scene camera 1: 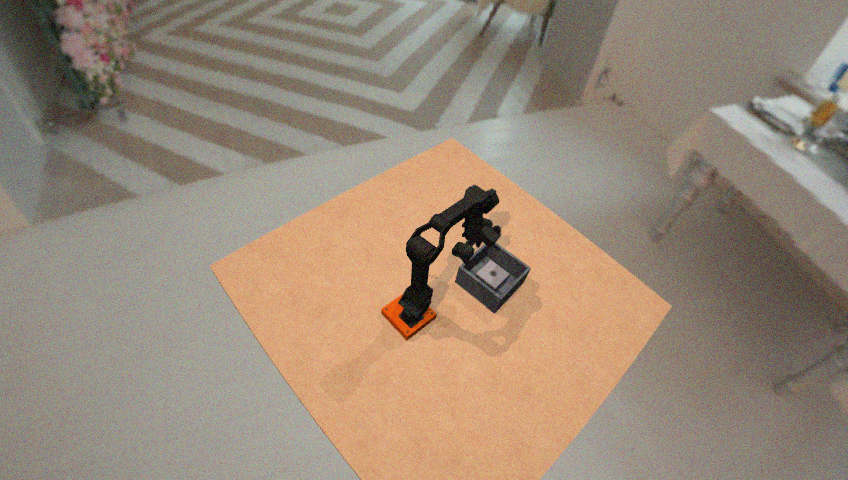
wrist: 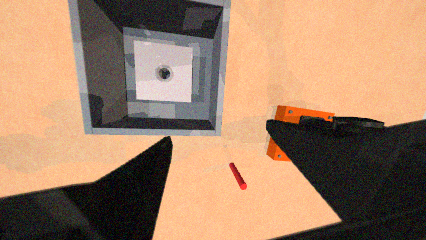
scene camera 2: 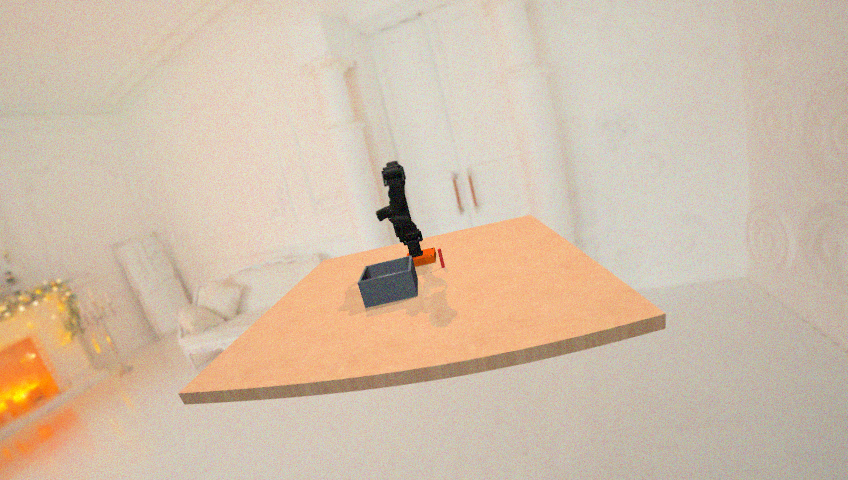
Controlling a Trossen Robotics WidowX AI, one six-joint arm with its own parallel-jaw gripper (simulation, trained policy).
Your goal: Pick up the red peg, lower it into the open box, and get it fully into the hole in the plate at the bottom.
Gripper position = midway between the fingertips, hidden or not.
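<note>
My gripper [scene camera 1: 472,255], also [scene camera 2: 399,239] and [wrist: 220,132]. Pale plate [wrist: 153,62].
</note>
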